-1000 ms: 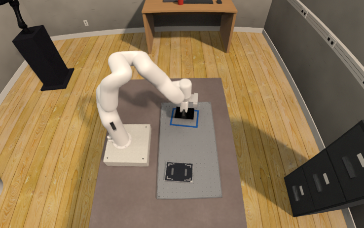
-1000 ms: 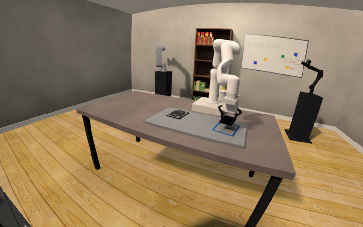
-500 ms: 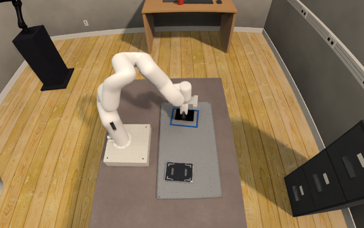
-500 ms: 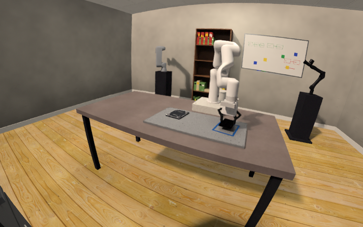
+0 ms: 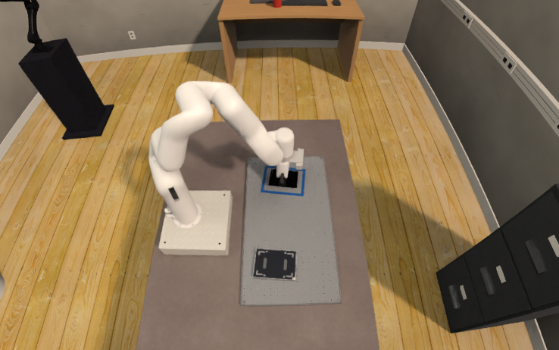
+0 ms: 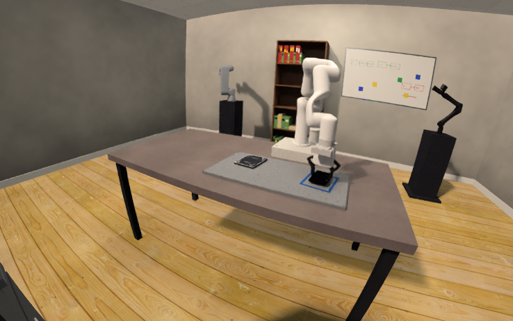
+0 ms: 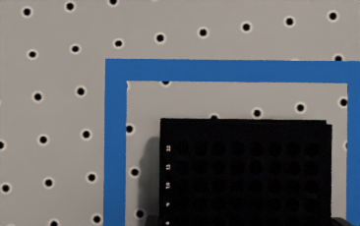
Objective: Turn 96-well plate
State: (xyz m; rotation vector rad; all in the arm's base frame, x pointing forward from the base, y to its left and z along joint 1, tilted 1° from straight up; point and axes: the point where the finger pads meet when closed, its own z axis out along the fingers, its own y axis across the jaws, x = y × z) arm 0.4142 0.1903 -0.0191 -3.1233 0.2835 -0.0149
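My gripper is now 10 mm above the black 96-well plate. Also, from my hand: plate nest N1: 60 mm behind, 400 mm to the right, 20 mm below.
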